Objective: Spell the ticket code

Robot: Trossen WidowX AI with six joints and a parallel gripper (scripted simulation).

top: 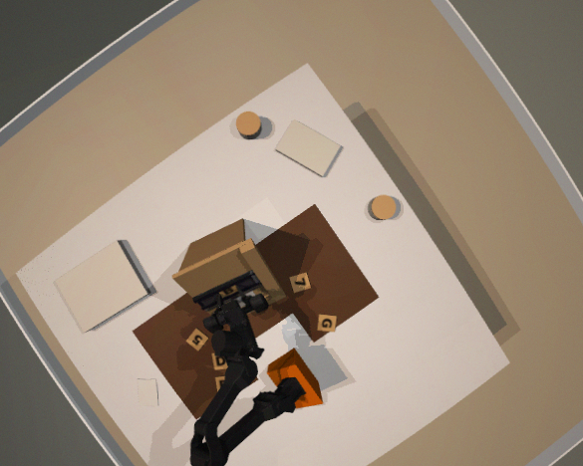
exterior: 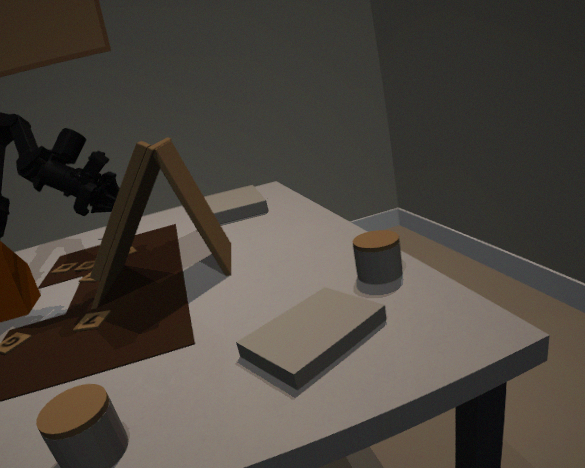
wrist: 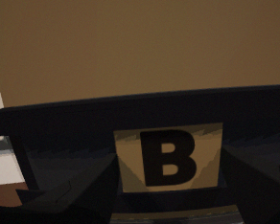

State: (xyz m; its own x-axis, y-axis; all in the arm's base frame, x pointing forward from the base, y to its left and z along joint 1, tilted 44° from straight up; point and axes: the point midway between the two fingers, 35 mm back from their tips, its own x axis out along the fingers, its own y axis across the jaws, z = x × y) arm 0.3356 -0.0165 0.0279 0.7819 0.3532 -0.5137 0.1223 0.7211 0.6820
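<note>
Right now the white ticket is 5 cm behind my gripper tip, 1 cm to the right of it and 8 cm below it. From my gripper tip the other things lie so: brown mat (16 cm behind, 1 cm to the left, 16 cm below); then pale card (16 cm behind, 48 cm to the left, 16 cm below); then flat slab (25 cm ahead, 45 cm to the right, 15 cm below).
</note>
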